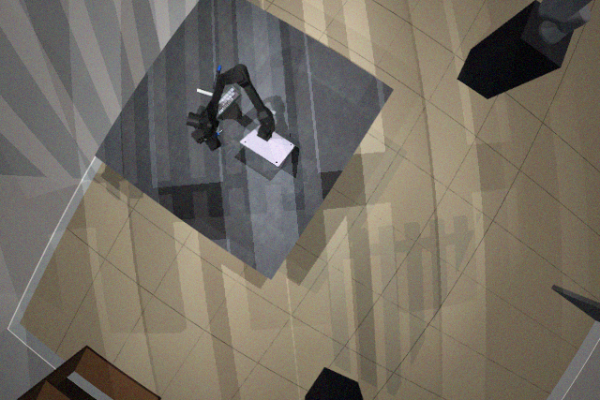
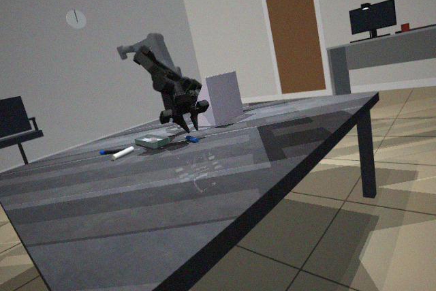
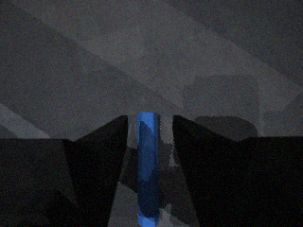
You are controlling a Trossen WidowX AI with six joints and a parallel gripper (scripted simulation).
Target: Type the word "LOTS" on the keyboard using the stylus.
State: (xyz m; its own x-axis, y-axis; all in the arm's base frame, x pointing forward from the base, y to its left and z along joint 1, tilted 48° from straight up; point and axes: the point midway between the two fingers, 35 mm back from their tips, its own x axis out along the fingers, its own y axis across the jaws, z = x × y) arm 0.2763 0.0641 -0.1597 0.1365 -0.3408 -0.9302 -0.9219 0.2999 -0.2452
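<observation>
Right now the blue hexagonal stylus is 60 mm to the right of my gripper tip, 30 mm below it and 30 mm behind it. Round my gripper tip: blue-tipped dark pen 380 mm to the right, 160 mm ahead, 30 mm below; then white cylinder 240 mm to the right, 160 mm ahead, 30 mm below.
</observation>
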